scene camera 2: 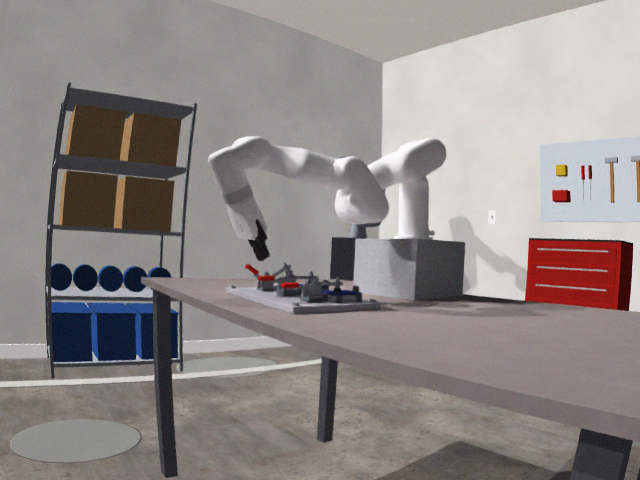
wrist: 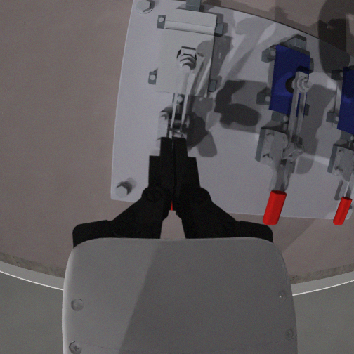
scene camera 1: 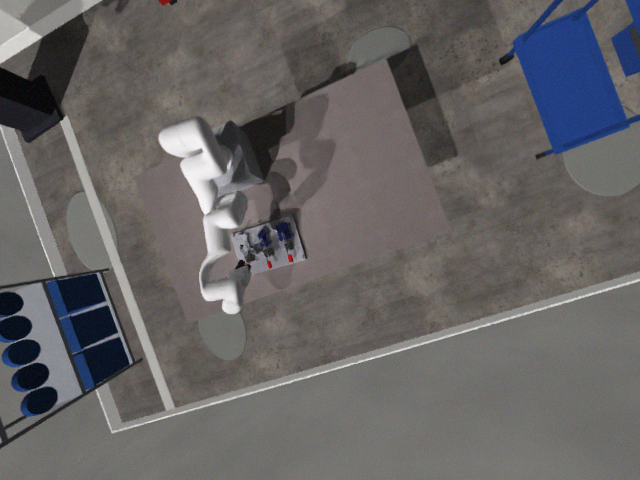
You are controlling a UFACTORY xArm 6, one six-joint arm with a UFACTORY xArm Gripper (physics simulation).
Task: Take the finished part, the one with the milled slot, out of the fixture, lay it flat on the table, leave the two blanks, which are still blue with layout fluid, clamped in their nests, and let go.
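Places are measured from the arm's base along level axes (x ahead, y left, z up), in millimetres.
Pixels of known places: gripper, fingertip midpoint: (scene camera 2: 264, 258) (scene camera 1: 242, 261); arm's base, origin of the base link: (scene camera 2: 413, 240).
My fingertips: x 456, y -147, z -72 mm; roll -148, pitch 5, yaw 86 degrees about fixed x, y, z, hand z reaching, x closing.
For each thing: its middle in the pictures, then the offset to it from my fingertips. Level surfaces: height alone.
- finished part, body centre: (scene camera 1: 244, 243) 73 mm down, 89 mm back, 16 mm left
- fixture plate, body centre: (scene camera 2: 297, 298) (scene camera 1: 267, 246) 92 mm down, 20 mm back, 117 mm left
- table, its level: 99 mm down
The finished part (wrist: 167, 65) (scene camera 1: 241, 241), pale grey with a slot across its far end, sits in the left nest of the fixture plate (wrist: 131, 110) (scene camera 2: 258, 298) (scene camera 1: 279, 259). Its toggle clamp (wrist: 175, 122) (scene camera 2: 281, 270) has its arm raised at a slant above the part and its red handle (scene camera 2: 251, 269) tilted up. Two blue blanks (wrist: 280, 75) (wrist: 347, 100) lie in the other nests under their clamp arms. My gripper (wrist: 170, 152) (scene camera 2: 263, 257) (scene camera 1: 241, 264) is shut and empty. It hangs above that clamp's handle end and hides most of the handle in the wrist view.
The blanks' clamps have low red handles (wrist: 274, 207) (wrist: 342, 211) to the right of my gripper. The plate rests near a corner of the table (scene camera 1: 361, 155) (scene camera 2: 465, 346). Bolt heads (wrist: 123, 188) (wrist: 144, 6) stand at the plate's left corners.
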